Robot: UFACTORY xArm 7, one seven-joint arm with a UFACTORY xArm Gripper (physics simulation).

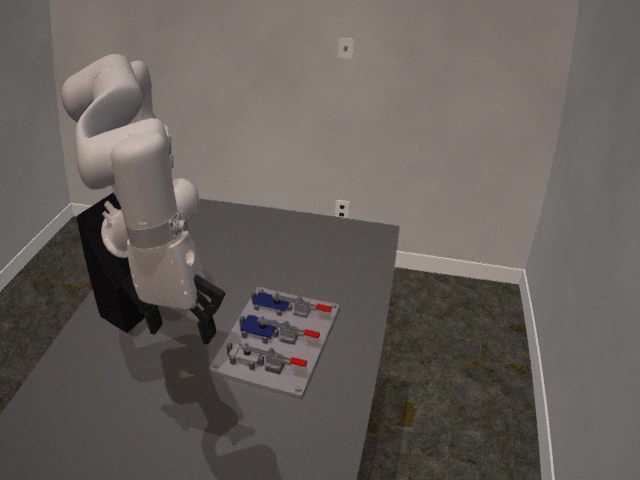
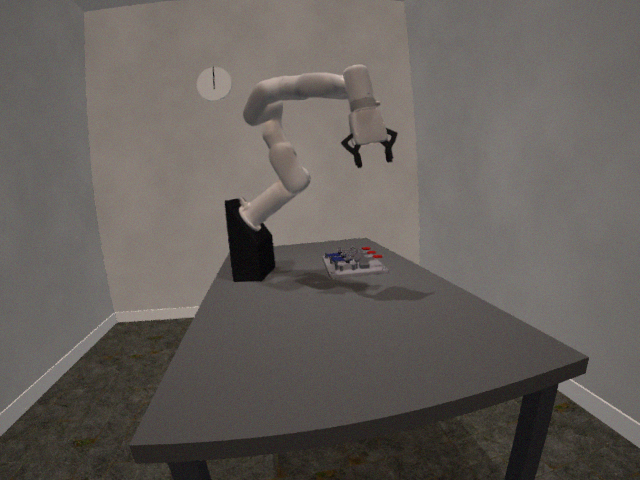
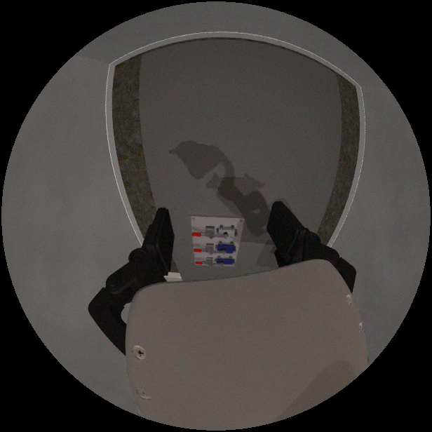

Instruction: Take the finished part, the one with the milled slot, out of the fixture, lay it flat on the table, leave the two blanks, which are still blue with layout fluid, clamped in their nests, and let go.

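Frame: origin at the arm's base, x right, y ahead, z up, level; metres.
Seen in the pictures: gripper, fingertip midpoint: (image 1: pixel 182 333) (image 2: pixel 375 164); arm's base at its link origin: (image 1: pixel 120 234) (image 2: pixel 249 219).
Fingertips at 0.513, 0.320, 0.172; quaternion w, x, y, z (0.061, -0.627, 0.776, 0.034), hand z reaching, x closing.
Pixels of each thing's top centre, then the offset from my fingertips to it, as dx, dy, dz. Level surfaces: height alone.
- finished part at its top centre: (image 1: pixel 245 352) (image 2: pixel 346 262) -0.341, +0.033, -0.371
- fixture plate at its top centre: (image 1: pixel 277 336) (image 2: pixel 352 261) -0.437, +0.101, -0.397
- grey table at its surface level: dz -0.412
The finished part (image 1: pixel 253 358) (image 3: pixel 231 231), light grey, lies in the end nest of the fixture plate (image 1: pixel 258 381) (image 2: pixel 361 271) (image 3: pixel 204 221), with a toggle clamp's arm over it. Its slot is too small to make out. One blue blank (image 1: pixel 251 326) (image 3: pixel 230 247) sits in the middle nest and the other blue blank (image 1: pixel 264 301) (image 3: pixel 228 261) in the far nest, each under its clamp. My gripper (image 1: pixel 180 330) (image 2: pixel 374 161) (image 3: pixel 222 218) is open and empty, pointing down, high above the table and fixture.
Three clamps with red handles (image 1: pixel 298 362) (image 3: pixel 196 234) stand on the plate, their handles on the side away from the parts. The fixture stands on the grey table (image 1: pixel 77 423) (image 2: pixel 336 361). The arm's black pedestal (image 1: pixel 95 268) (image 2: pixel 248 258) stands at one table edge.
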